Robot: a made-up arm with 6 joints. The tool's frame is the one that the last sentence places. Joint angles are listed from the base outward.
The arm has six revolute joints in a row. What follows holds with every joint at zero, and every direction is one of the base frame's. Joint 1 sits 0.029 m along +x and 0.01 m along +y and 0.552 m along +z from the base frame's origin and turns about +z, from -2.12 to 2.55 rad. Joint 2 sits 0.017 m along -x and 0.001 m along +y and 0.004 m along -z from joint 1 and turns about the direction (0.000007, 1, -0.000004), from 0.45 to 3.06 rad. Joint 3 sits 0.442 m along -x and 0.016 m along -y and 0.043 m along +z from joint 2 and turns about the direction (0.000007, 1, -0.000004), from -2.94 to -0.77 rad. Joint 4 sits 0.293 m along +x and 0.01 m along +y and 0.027 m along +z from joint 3 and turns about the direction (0.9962, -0.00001, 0.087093), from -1.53 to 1.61 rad. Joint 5 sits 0.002 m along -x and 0.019 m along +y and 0.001 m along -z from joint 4 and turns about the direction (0.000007, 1, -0.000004), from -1.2 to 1.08 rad. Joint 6 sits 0.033 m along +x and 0.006 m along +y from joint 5 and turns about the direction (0.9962, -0.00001, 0.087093), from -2.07 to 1.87 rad. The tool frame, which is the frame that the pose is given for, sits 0.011 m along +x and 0.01 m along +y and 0.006 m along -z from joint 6; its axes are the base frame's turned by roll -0.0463, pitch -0.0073 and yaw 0.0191 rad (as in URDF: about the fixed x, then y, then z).
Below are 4 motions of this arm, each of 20 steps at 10 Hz.
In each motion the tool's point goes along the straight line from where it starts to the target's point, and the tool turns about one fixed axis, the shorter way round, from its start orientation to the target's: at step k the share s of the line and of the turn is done. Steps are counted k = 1, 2, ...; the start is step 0. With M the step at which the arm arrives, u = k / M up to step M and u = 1 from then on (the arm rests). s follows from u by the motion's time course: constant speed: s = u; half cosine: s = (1 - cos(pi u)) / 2; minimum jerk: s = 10 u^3 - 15 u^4 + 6 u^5.
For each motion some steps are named. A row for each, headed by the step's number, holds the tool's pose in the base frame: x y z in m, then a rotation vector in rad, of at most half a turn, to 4 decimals.
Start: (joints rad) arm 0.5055 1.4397 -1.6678 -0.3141 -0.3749 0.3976
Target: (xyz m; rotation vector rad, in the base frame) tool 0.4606 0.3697 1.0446 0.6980 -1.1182 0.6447
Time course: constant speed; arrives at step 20
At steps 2, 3, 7, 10, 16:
2: 0.2829 0.1967 1.0900 0.2088 -0.6348 0.6442
3: 0.2927 0.2063 1.0875 0.2355 -0.6621 0.6455
7: 0.3322 0.2448 1.0774 0.3428 -0.7706 0.6494
10: 0.3619 0.2736 1.0698 0.4239 -0.8515 0.6507
16: 0.4211 0.3313 1.0547 0.5877 -1.0121 0.6490

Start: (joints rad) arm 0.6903 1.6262 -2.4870 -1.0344 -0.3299 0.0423
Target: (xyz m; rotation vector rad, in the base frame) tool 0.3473 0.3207 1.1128 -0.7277 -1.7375 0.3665
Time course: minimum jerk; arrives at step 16
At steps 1, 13, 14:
1: 0.2254 0.1940 1.2441 -0.6161 -1.3563 0.2004
13: 0.3413 0.3145 1.1192 -0.7224 -1.7189 0.3581
14: 0.3453 0.3187 1.1149 -0.7260 -1.7314 0.3637

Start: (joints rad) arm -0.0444 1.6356 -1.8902 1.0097 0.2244 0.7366
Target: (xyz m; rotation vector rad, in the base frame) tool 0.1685 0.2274 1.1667 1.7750 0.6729 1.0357
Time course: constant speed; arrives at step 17
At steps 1, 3, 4, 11, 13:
1: 0.3771 0.0309 1.1258 1.6540 0.0361 0.4133
3: 0.3510 0.0555 1.1309 1.6793 0.1124 0.4904
4: 0.3380 0.0677 1.1335 1.6909 0.1509 0.5291
11: 0.2467 0.1537 1.1514 1.7522 0.4273 0.8012
13: 0.2207 0.1783 1.1565 1.7630 0.5083 0.8793

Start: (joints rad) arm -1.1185 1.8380 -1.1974 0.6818 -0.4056 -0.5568
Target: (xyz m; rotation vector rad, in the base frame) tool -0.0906 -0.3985 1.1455 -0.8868 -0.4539 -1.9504
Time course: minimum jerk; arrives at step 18
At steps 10, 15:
10: 0.0389 -0.3908 1.0104 -0.4378 -0.1496 -1.7557
15: -0.0790 -0.3978 1.1334 -0.8455 -0.4256 -1.9359

